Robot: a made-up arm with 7 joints. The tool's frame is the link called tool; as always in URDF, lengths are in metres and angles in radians. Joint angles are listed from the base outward. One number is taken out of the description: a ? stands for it. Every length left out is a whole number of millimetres.
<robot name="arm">
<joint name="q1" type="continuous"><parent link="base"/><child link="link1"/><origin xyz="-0.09 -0.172 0.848" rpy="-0.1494 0.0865 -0.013"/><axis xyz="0 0 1"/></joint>
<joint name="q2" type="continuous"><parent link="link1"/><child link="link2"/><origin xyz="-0.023 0.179 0" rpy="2.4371 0.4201 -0.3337"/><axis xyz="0 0 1"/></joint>
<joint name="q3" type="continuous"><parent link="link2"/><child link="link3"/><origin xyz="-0.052 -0.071 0" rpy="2.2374 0.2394 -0.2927"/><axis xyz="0 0 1"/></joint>
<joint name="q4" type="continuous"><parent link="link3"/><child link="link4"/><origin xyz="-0.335 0.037 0" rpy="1.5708 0 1.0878"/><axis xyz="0 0 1"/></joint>
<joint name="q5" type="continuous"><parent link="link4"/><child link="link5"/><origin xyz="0.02 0.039 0" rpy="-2.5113 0.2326 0.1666"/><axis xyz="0 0 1"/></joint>
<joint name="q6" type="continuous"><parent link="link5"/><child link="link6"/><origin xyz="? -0.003 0" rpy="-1.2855 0 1.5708"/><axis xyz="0 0 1"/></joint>
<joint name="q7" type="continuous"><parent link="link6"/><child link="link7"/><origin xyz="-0.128 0.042 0" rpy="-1.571 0.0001 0.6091"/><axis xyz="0 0 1"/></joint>
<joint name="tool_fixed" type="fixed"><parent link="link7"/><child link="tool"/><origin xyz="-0.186 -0.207 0" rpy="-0.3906 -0.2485 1.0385"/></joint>
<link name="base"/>
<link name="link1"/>
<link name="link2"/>
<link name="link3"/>
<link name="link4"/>
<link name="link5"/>
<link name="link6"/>
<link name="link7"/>
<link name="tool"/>
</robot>
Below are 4 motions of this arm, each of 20 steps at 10 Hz.
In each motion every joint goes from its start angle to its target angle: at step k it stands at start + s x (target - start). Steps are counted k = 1, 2, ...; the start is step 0. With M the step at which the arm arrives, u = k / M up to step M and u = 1 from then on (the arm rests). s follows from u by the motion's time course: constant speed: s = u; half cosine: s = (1 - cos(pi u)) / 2; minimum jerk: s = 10 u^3 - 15 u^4 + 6 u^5.
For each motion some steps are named. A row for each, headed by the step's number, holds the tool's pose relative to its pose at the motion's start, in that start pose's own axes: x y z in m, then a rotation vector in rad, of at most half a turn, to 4 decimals.
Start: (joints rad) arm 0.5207 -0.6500 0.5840 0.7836 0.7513 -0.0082 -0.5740
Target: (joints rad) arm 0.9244 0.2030 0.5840 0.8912 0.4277 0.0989 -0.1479
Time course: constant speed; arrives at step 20
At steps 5, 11, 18, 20:
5: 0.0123 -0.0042 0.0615 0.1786 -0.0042 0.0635
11: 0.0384 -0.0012 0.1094 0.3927 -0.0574 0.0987
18: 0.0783 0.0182 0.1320 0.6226 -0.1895 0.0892
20: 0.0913 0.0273 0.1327 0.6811 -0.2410 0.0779

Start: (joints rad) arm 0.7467 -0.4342 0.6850 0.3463 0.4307 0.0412 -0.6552
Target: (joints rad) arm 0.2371 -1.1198 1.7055 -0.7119 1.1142 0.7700 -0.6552
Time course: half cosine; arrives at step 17
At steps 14, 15, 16, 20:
14: 0.3000 -0.4619 -0.6217 -2.1548 -0.6277 -0.5759
15: 0.3256 -0.5073 -0.6253 -2.2501 -0.6532 -0.6187
16: 0.3411 -0.5352 -0.6255 -2.3084 -0.6671 -0.6464
20: 0.3462 -0.5446 -0.6252 -2.3280 -0.6715 -0.6559

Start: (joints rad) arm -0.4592 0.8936 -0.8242 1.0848 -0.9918 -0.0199 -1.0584
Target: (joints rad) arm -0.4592 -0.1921 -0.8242 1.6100 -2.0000 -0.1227 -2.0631
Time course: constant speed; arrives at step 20
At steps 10, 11, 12, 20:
10: 0.1187 -0.3479 0.2641 0.2836 0.7701 0.5601
11: 0.1508 -0.3747 0.2749 0.2983 0.8494 0.6232
12: 0.1846 -0.3986 0.2822 0.3106 0.9279 0.6881
20: 0.4559 -0.4705 0.2309 0.3411 1.4898 1.2880

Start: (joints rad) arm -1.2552 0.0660 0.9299 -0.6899 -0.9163 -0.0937 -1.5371
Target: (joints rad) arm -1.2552 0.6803 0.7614 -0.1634 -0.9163 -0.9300 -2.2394
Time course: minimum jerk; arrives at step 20
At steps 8, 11, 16, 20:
8: 0.0510 -0.0071 0.1388 -0.1600 0.4587 0.1439
11: 0.1080 0.0121 0.2107 -0.3527 0.7658 0.3218
16: 0.1447 0.0554 0.2595 -0.6321 0.9905 0.6142
20: 0.1451 0.0624 0.2659 -0.6787 1.0072 0.6683

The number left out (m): 0.112
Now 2 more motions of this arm.
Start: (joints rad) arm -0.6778 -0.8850 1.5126 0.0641 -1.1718 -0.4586 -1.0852
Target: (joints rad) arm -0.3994 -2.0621 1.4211 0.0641 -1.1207 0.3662 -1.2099
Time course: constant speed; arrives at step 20
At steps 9, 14, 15, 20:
9: 0.0467 0.1859 -0.1467 -0.4405 -0.2782 -0.6206
14: 0.1039 0.2134 -0.2523 -0.7600 -0.4384 -0.8744
15: 0.1144 0.2109 -0.2732 -0.8299 -0.4703 -0.9152
20: 0.1499 0.1606 -0.3652 -1.2057 -0.6256 -1.0589

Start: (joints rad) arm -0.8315 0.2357 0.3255 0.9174 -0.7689 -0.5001 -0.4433
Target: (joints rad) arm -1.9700 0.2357 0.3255 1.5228 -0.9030 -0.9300 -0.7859
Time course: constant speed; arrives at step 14
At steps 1, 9, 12, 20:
1: 0.0062 -0.0005 0.0237 0.0803 0.0031 0.0562
9: 0.0646 -0.0529 0.1831 0.5245 -0.0355 0.6192
12: 0.0887 -0.0797 0.2352 0.5870 -0.0992 0.8566
20: 0.1021 -0.0976 0.2704 0.5952 -0.1624 1.0112

